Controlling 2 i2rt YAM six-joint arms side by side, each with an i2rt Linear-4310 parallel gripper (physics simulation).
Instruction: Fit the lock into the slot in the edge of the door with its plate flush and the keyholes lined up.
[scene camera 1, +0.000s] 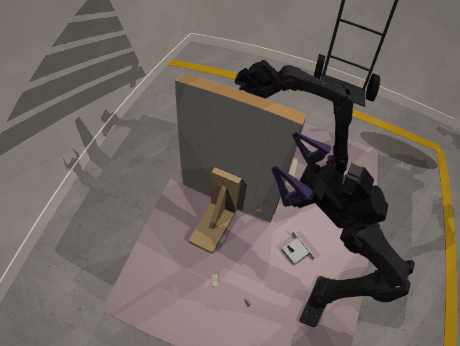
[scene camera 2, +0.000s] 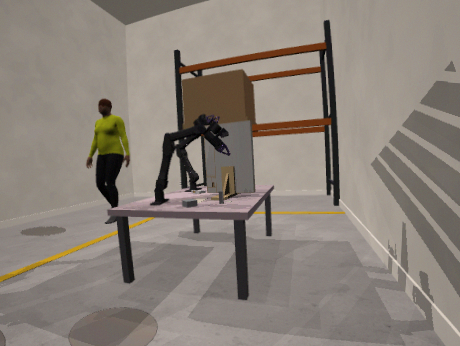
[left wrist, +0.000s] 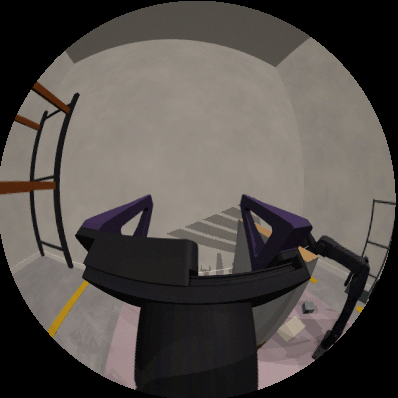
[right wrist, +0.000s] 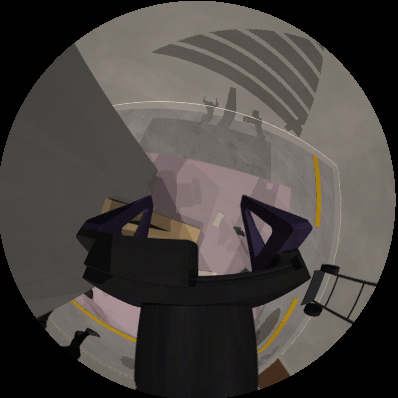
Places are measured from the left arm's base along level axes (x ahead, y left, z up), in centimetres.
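Pixels of known places: left gripper, fingertip midpoint: (scene camera 1: 284, 149) (scene camera 2: 216, 116) (left wrist: 196, 199); right gripper, fingertip midpoint: (scene camera 2: 229, 154) (right wrist: 196, 199); left arm's base, origin of the base link: (scene camera 1: 317, 301); right arm's base, origin of the base link: (scene camera 2: 160, 202).
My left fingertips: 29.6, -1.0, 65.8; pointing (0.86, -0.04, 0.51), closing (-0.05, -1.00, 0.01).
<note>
For each thing: its top centre in the pictures, then the offset to it from my left fingertips, as dx, dy, dz. "spot": a spot on its surface instead.
- lock, middle of its top: (scene camera 1: 296, 249) -13.6, -14.7, -63.2
- grey door, middle of its top: (scene camera 1: 238, 94) (left wrist: 266, 231) (scene camera 2: 226, 123) +19.4, -22.8, -11.6
- small keyhole, surface spot: (scene camera 1: 259, 209) spot: +6.0, -21.8, -59.3
- grey block, middle of its top: (scene camera 2: 189, 200) (left wrist: 309, 305) +11.8, -67.2, -62.2
The lock (scene camera 1: 296, 250), a pale metal case with a keyhole and an edge plate, lies flat on the pink table (scene camera 1: 150, 300) (scene camera 2: 175, 213), near the door's lower right corner in scene camera 1. The grey door (scene camera 1: 225, 135) (scene camera 2: 242, 150) (right wrist: 60, 175) stands upright, with a small keyhole (scene camera 1: 259, 209) low on its face. The slot is not clear. My left gripper (scene camera 1: 284, 151) (left wrist: 196, 199) is open and empty beside the door's right edge in scene camera 1. My right gripper (right wrist: 196, 199) is open and empty, high by the door; its fingers are hidden in scene camera 1.
A wooden stand (scene camera 1: 202, 239) (scene camera 2: 228, 181) (right wrist: 185, 232) braces the door. A pale block (scene camera 1: 215, 280) (right wrist: 218, 219) and a small dark piece (scene camera 1: 247, 302) (right wrist: 239, 231) lie on the table. A grey block (scene camera 2: 190, 203) sits near its front edge. A hand truck (scene camera 1: 345, 89) and a person (scene camera 2: 110, 135) are beyond.
</note>
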